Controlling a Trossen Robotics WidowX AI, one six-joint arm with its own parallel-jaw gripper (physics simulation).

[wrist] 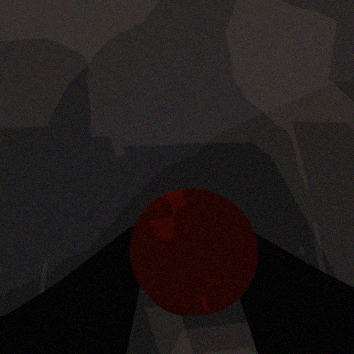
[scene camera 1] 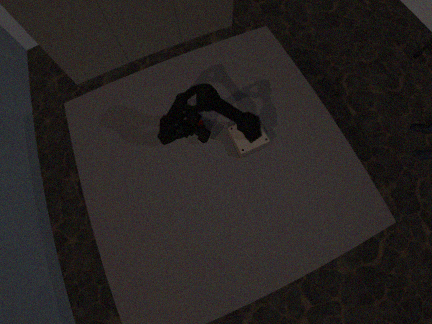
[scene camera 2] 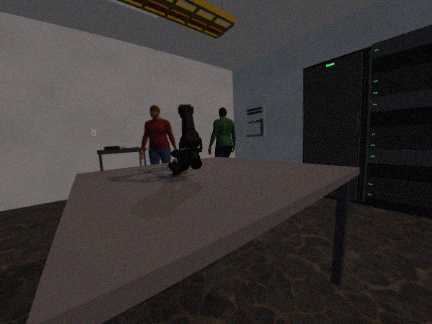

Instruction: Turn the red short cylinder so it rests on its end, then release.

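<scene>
The red short cylinder point(wrist: 194, 252) shows in the wrist view as a dark red disc, one round end facing the camera, between the two black fingers. In scene camera 1 a small red bit of the cylinder point(scene camera 1: 201, 122) shows beside the black gripper, and in scene camera 2 a red sliver of it point(scene camera 2: 176, 174) shows low under the gripper, close to the table top. My gripper point(wrist: 185, 236) is shut on the cylinder. The arm hides most of the cylinder in both scene views, and whether its lower end touches the table cannot be told.
The arm stands on a pale base plate point(scene camera 1: 245, 148) on the grey table point(scene camera 1: 215, 225). Its shadows fall on the table around it. A person in red point(scene camera 2: 158, 135), a person in green point(scene camera 2: 223, 134) and a dark server rack point(scene camera 2: 332, 125) are beyond the table.
</scene>
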